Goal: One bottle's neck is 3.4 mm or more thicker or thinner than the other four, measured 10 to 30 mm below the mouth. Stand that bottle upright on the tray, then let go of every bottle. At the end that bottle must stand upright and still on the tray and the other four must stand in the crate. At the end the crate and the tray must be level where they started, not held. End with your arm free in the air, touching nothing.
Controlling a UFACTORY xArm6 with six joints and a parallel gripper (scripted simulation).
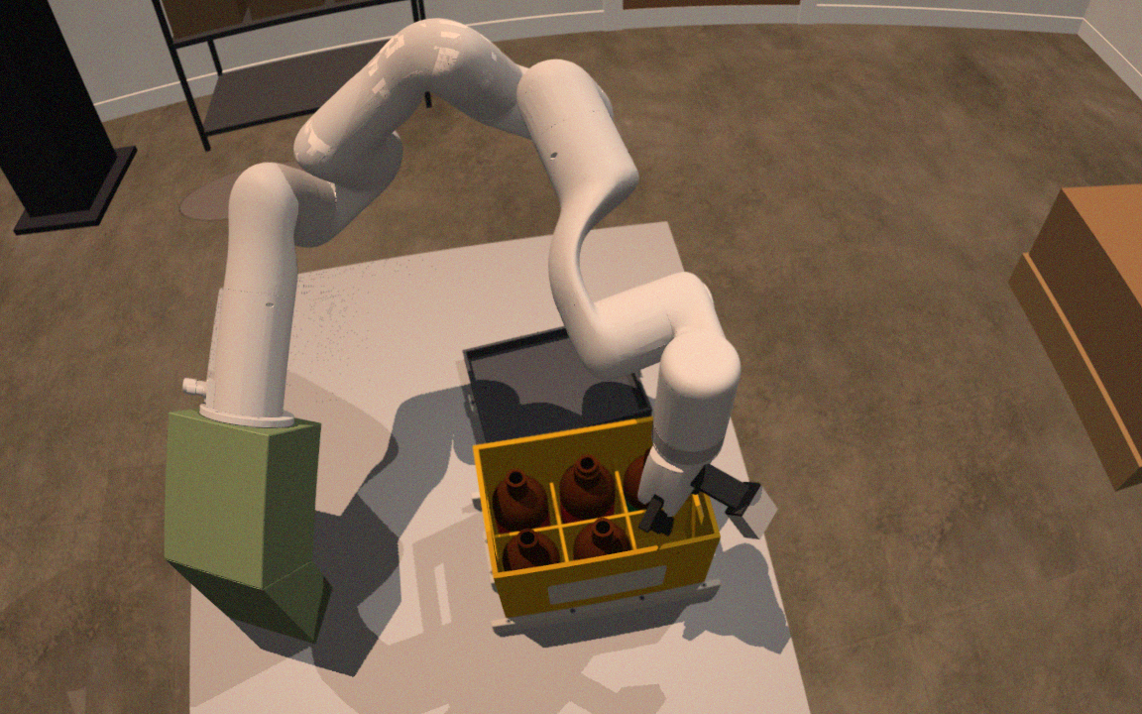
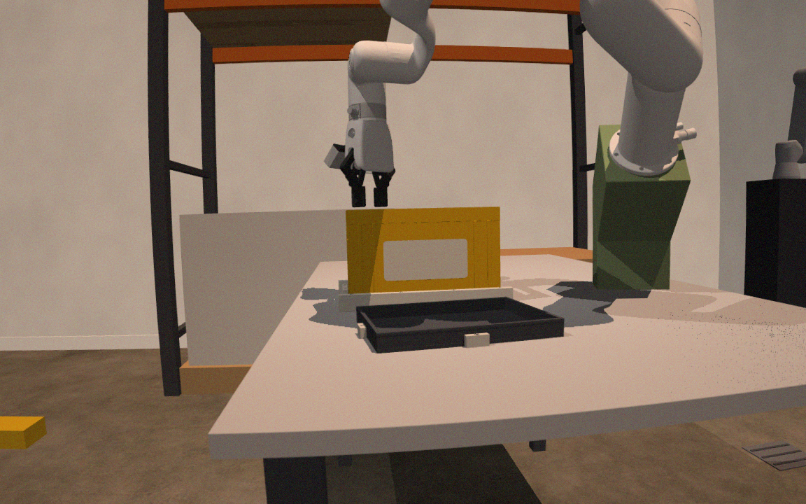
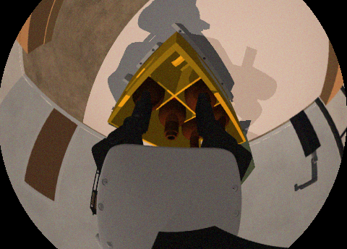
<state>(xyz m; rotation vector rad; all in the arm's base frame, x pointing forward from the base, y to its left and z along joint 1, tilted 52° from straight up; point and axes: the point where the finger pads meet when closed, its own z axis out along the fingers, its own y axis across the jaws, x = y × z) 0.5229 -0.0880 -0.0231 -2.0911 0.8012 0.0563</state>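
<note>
The yellow crate lies 110 mm below my hand, 90 mm behind it and 30 mm to the left of it. From my hand the other things lie so: glass bottle (110 mm below, 100 mm behind, 80 mm to the left); dark tray (300 mm to the left, 190 mm below, 150 mm behind).
</note>
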